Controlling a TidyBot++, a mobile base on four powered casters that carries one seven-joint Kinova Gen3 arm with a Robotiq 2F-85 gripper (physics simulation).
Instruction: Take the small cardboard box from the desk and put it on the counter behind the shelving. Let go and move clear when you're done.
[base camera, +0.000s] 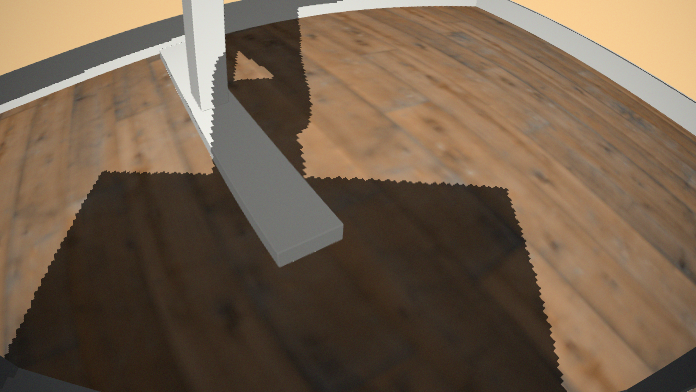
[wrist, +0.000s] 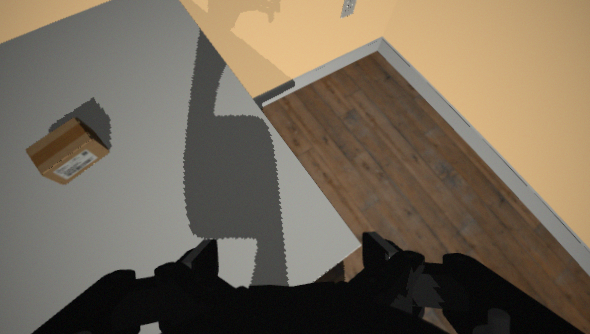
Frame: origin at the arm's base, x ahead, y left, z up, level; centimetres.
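Seen in the pictures: gripper, fingertip midpoint: (wrist: 290, 252).
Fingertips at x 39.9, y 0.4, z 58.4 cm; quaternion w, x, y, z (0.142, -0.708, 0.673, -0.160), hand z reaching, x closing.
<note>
Offsets run from my fingertips to a thing's top centre. "*": to the spot under its first point. Level surfaces: height alone.
The small cardboard box @(dz -21.0, dx +17.5, dy +36.0 cm) (wrist: 65, 152), brown with a white label on one side, sits on the grey-white desk top @(dz -26.0 cm) (wrist: 145, 200) at the left of the wrist view. My gripper (wrist: 290, 252) is open, with no thing between its fingers. It is above the desk near its right corner, and the box is apart from it, to the upper left in the wrist view. In the base camera view a desk leg and its long foot (base camera: 275, 185) stand on the floor. The counter and the shelving do not show in these views.
The desk's right edge runs diagonally beside the wooden floor @(dz -98.0 cm) (base camera: 450, 125) (wrist: 425, 165). White baseboards @(* dz -94.1, dx +73.1, dy -86.1 cm) (base camera: 600, 60) (wrist: 450, 125) and yellow-orange walls bound the floor. Dark shadows lie across the floor and the desk top.
</note>
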